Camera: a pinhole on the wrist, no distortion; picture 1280 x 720 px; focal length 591.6 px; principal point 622.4 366.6 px. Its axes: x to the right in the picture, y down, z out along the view. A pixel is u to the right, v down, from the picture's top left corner.
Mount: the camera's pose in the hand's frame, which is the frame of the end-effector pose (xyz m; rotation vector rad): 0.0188 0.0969 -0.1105 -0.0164 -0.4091 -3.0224
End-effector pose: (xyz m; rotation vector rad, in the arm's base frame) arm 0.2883 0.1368 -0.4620 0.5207 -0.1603 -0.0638
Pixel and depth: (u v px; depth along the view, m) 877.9 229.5 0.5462
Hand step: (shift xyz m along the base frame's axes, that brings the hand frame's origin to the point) -0.2839 0.1296 0.4719
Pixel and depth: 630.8 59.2 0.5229
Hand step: -0.0586 0.2732 0.5213
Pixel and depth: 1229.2 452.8 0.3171
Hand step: -0.3310 0.0186 0.1966
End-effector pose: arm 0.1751 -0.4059 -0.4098 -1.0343 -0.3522 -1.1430
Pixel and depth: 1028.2 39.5 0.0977
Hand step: 0.1170 0.0135 -0.1351
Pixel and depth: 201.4 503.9 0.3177
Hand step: 0.2729 0.0328 0.2198
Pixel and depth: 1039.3 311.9 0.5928
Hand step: 0.1809 0.6153 -0.1790
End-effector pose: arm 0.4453 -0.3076 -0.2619 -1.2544 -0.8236 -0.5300
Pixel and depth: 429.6 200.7 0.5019
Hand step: 0.3048 0.4304 -0.0700
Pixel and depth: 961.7 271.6 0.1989
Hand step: 0.0486 0.1075 -0.1742
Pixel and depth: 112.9 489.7 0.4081
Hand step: 0.2727 0.3572 0.2277
